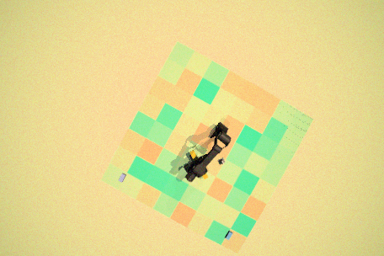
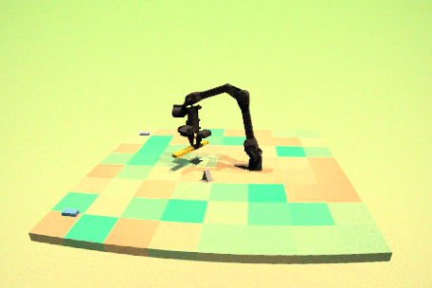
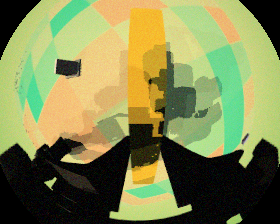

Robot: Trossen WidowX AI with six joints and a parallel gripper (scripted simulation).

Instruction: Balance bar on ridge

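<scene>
Now: gripper tip 20 mm short of the yellow bar and 30 mm to the right of it.
</scene>
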